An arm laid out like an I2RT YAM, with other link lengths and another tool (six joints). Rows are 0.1 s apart.
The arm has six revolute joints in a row. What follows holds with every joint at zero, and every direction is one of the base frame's.
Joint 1 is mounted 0.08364 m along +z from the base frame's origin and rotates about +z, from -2.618 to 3.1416 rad.
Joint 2 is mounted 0.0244 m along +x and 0.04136 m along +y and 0.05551 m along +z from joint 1 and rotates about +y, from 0 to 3.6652 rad.
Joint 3 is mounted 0.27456 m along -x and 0.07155 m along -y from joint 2 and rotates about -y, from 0 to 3.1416 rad.
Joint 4 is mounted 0.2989 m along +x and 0.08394 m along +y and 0.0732 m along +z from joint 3 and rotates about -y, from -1.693 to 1.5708 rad.
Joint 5 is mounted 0.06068 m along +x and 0.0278 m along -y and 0.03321 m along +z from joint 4 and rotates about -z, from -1.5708 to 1.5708 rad.
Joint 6 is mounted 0.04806 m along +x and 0.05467 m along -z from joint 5 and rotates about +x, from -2.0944 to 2.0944 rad.
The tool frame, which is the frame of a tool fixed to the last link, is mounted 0.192 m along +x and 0.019 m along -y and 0.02 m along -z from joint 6; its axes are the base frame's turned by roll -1.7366, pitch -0.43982 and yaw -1.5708 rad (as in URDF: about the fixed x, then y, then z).
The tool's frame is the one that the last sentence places.
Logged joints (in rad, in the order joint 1, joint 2, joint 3, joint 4, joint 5, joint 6), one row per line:
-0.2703, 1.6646, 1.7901, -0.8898, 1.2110, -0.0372
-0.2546, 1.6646, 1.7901, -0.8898, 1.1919, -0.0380
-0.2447, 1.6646, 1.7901, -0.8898, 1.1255, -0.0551
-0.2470, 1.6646, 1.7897, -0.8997, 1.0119, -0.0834
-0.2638, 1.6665, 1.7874, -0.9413, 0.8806, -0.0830
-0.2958, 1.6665, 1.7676, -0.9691, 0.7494, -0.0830
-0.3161, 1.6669, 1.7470, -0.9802, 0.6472, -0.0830
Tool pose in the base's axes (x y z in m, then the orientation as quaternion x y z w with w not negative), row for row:
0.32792, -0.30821, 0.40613, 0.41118, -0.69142, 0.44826, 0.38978
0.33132, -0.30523, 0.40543, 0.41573, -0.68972, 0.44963, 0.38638
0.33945, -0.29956, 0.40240, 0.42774, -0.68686, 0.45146, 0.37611
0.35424, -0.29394, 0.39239, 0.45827, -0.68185, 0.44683, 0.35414
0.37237, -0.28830, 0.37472, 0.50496, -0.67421, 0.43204, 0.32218
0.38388, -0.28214, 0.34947, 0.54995, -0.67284, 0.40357, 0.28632
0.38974, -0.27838, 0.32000, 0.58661, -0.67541, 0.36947, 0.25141
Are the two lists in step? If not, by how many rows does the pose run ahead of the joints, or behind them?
The pose runs 1 row behind the joints: the pose in row i belongs to the joints in row i - 1.
